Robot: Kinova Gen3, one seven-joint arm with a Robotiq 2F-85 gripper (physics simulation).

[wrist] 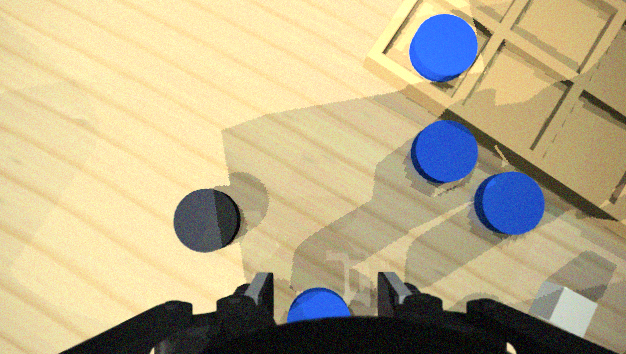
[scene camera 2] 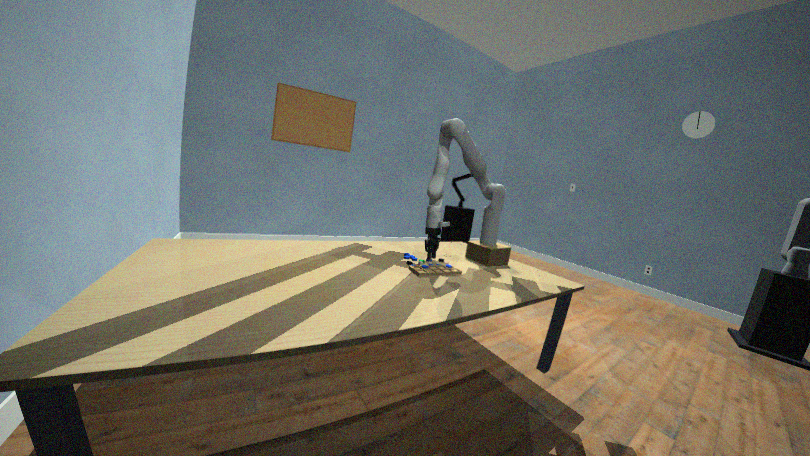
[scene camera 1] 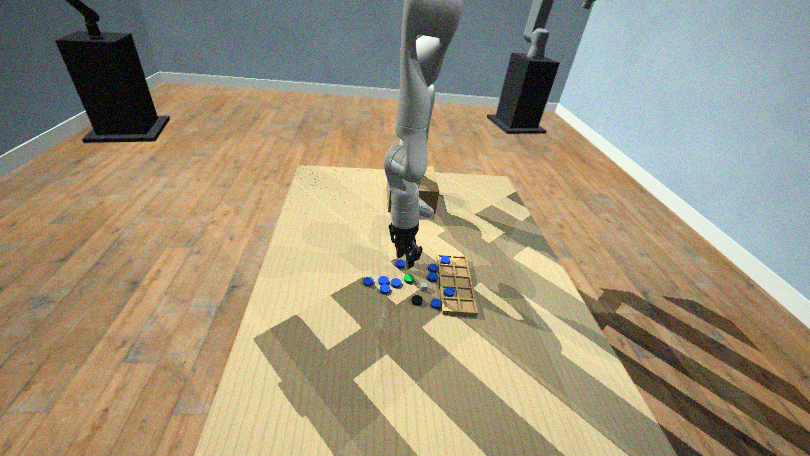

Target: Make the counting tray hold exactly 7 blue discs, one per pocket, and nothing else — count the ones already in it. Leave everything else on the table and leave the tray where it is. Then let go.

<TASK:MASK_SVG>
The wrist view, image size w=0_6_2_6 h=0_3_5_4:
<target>gripper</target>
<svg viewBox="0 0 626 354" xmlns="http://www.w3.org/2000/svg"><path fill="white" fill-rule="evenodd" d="M59 353L150 354L154 348L154 354L513 354L507 351L507 343L509 343L514 348L516 354L619 354L493 299L480 298L468 301L466 303L466 313L443 310L442 299L428 293L421 293L415 285L402 282L395 272L378 272L378 316L321 317L277 325L274 320L273 272L257 272L251 283L244 283L238 286L233 294L218 299L216 301L216 311L193 314L192 303L169 300Z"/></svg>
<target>wooden counting tray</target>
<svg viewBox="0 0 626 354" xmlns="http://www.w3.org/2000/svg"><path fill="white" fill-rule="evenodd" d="M404 0L366 55L362 67L441 119L456 121L470 130L478 143L626 239L626 3L622 0ZM438 14L451 14L465 20L475 32L478 42L478 50L473 63L460 76L448 82L433 82L423 78L415 71L409 58L410 42L417 29L426 19Z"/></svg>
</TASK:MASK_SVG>
